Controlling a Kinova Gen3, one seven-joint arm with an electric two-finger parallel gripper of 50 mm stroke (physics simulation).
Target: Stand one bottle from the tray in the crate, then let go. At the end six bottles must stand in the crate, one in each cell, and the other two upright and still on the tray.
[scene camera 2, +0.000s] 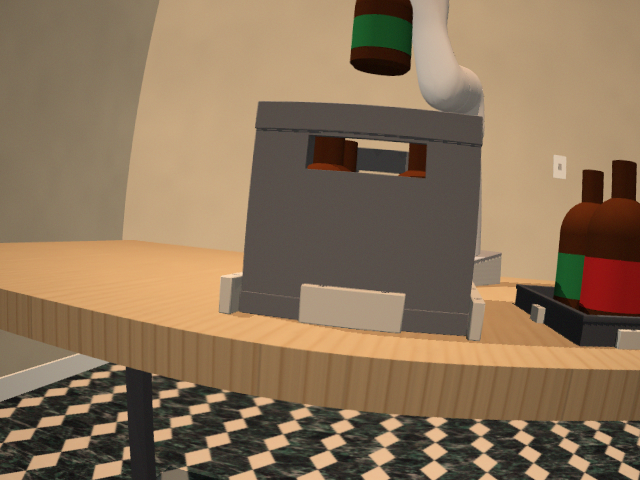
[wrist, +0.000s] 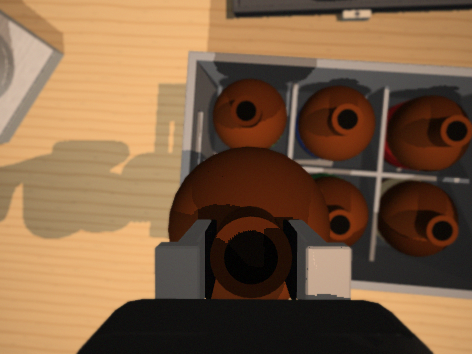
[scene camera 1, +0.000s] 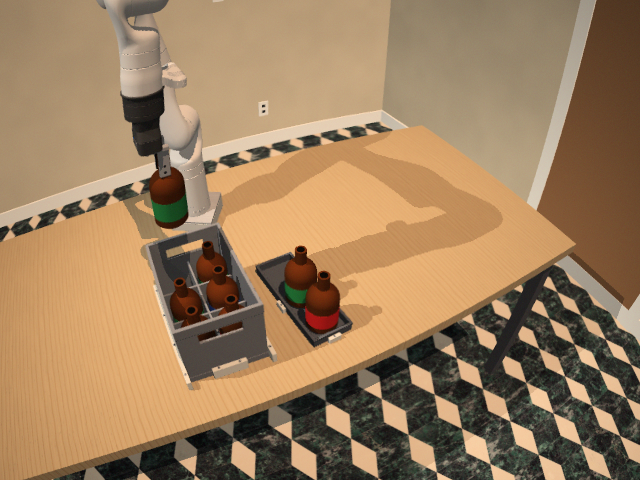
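Where they show: gripper, between the fingertips: (wrist: 249,247) (scene camera 1: 163,171); arm's base, origin of its link: (scene camera 1: 195,206).
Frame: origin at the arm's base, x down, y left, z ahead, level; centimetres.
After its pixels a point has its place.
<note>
My gripper (scene camera 1: 163,164) {x -33.9, y -11.9, z 33.2 cm} (wrist: 249,247) {x -33.9, y -11.9, z 33.2 cm} is shut on the neck of a brown bottle with a green label (scene camera 1: 169,206) {x -27.8, y -12.3, z 36.5 cm} (scene camera 2: 381,32) {x -25.8, y -11.5, z 36.5 cm} (wrist: 245,185) {x -33.5, y -9.5, z 32.9 cm}. The bottle hangs nearly upright above the crate's rear end, clear of its rim. The grey crate (scene camera 1: 227,346) {x -3.6, y -9.7, z 53.8 cm} (scene camera 2: 356,222) {x -3.3, y -10.7, z 53.8 cm} (wrist: 189,100) {x -12.7, y -4.3, z 27.0 cm} holds several brown bottles, each in its own cell. In the wrist view the held bottle hides most of the lower left cell. Two bottles, one green-labelled (scene camera 1: 297,273) {x -6.7, y 11.1, z 44.3 cm} (scene camera 2: 571,258) {x -1.9, y 10.2, z 44.7 cm} and one red-labelled (scene camera 1: 322,304) {x -5.9, y 11.8, z 54.1 cm} (scene camera 2: 615,263) {x -2.0, y 11.9, z 54.5 cm}, stand upright on the dark tray (scene camera 1: 271,269) {x 4.3, y 10.9, z 30.1 cm} (scene camera 2: 553,310) {x 3.1, y 8.3, z 47.0 cm} (wrist: 300,9) {x 2.3, y 7.6, z 36.4 cm}.
Small light blocks sit against the crate's foot, including one at its front (scene camera 1: 230,367) {x 2.3, y -10.4, z 55.0 cm} (scene camera 2: 352,307) {x 3.1, y -10.3, z 55.0 cm}. The tray stands beside the crate, with small blocks at its edges. The arm's base (scene camera 1: 210,214) {x 0.4, y 2.9, z 5.6 cm} (scene camera 2: 487,268) {x 2.0, y 5.9, z 2.8 cm} (wrist: 25,65) {x 0.6, y 0.2, z 5.8 cm} is behind the crate. The crate's walls and dividers rise between the cells.
</note>
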